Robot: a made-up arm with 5 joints.
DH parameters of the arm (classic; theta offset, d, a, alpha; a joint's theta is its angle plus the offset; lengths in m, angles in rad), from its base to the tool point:
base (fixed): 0.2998 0 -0.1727 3.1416
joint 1: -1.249 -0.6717 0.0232 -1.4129
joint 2: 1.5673 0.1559 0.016 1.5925
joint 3: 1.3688 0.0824 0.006 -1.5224
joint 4: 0 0.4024 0.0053 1.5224
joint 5: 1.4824 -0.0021 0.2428 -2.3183
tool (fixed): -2.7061 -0.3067 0 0
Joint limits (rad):
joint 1: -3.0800..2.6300
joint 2: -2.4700..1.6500
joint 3: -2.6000..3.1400
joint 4: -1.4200..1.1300
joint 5: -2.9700..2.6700
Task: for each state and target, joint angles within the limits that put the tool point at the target. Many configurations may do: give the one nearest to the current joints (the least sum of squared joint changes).
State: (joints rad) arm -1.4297 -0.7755 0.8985 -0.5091 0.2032
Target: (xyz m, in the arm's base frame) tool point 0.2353 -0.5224 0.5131
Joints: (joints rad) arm -1.7287 -1.4601 1.0051 -0.9170 0.9307
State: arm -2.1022 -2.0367 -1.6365 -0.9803 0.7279
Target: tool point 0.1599 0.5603 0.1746
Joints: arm -1.4522 -2.2010 -1.4288 -1.0647 -0.1624
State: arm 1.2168 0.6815 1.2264 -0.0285 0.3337
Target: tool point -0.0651 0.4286 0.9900
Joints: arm 1.1236 1.1493 1.9872 -0.1527 -0.2879
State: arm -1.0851 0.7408 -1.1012 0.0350 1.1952
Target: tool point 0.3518 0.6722 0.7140
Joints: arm -0.5604 0.9429 -1.4005 0.0520 1.5891
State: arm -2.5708 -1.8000 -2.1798 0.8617 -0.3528
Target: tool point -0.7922 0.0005 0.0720
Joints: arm -2.4006 -2.2328 -1.9274 0.5836 0.2044
